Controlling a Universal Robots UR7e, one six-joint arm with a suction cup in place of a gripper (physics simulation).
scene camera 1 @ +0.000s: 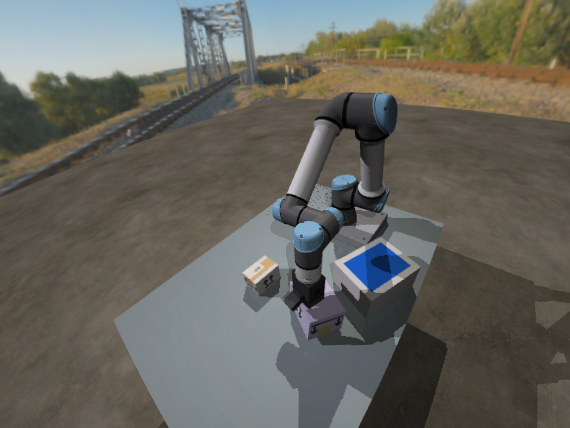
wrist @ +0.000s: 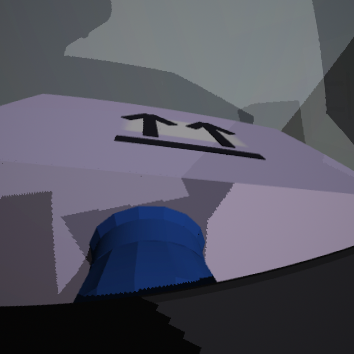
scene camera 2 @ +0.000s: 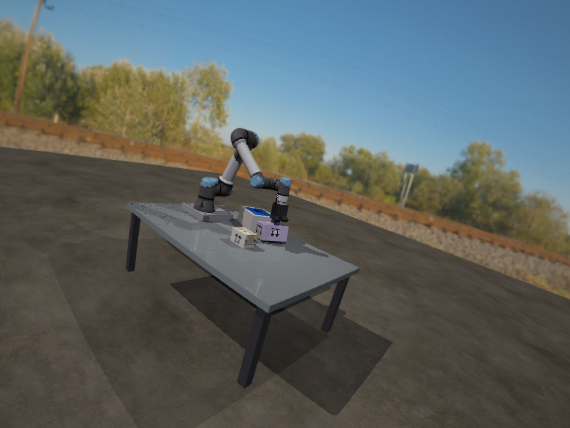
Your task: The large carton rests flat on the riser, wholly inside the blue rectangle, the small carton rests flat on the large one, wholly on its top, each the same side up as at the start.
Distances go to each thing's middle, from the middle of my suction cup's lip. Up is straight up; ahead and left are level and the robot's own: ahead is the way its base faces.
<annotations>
My suction cup is now 7 cm above the large carton (scene camera 1: 326, 316) and 3 cm past it. The rest, counted from my suction cup: riser (scene camera 1: 372, 276): 29 cm behind, 7 cm below, 6 cm to the left; then small carton (scene camera 1: 261, 275): 26 cm to the right, 9 cm below, 3 cm ahead.
</annotations>
